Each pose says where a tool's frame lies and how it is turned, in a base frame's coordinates. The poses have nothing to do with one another.
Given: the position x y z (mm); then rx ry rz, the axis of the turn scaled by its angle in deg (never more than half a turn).
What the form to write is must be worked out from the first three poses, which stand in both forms.
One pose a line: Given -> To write
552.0 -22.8 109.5 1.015 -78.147 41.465 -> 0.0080 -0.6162 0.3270 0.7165 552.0 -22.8 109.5
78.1 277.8 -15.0 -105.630 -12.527 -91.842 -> -0.7075 -0.0839 -0.6151 0.3376 78.1 277.8 -15.0
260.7 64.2 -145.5 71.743 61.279 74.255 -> 0.5176 0.4421 0.5358 0.4995 260.7 64.2 -145.5
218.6 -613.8 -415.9 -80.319 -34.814 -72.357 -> -0.5917 -0.2565 -0.5330 0.5478 218.6 -613.8 -415.9
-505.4 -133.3 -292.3 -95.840 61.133 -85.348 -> -0.6378 0.4068 -0.5680 0.3243 -505.4 -133.3 -292.3
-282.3 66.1 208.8 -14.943 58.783 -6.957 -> -0.1243 0.4891 -0.0579 0.8614 -282.3 66.1 208.8
